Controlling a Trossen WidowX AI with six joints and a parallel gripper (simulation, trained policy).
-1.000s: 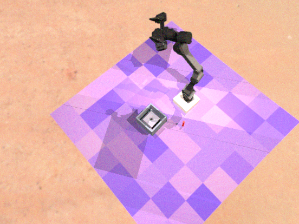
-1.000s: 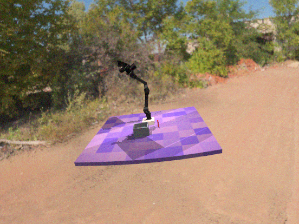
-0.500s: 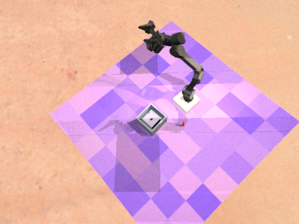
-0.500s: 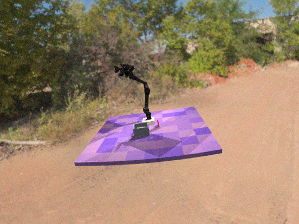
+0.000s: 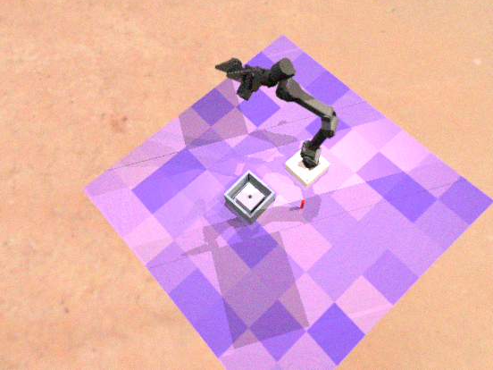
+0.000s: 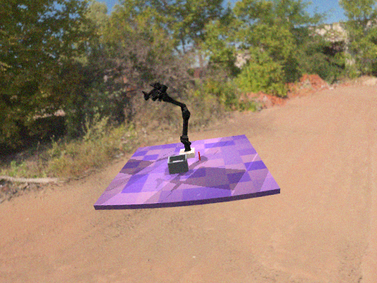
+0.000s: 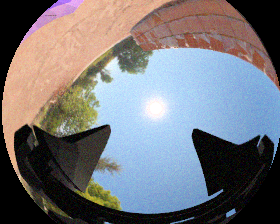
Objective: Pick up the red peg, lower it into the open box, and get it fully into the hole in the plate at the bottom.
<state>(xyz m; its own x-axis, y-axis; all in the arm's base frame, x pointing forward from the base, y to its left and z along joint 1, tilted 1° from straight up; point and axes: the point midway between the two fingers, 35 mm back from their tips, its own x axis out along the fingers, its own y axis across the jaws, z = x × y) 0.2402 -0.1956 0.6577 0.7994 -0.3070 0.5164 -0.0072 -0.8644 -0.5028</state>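
Now: gripper tip 68 cm above the red peg, 34 cm to the right of it and 13 cm past it. Also, from my gripper tip: grey box 69 cm below, 19 cm to the left, 5 cm ahead.
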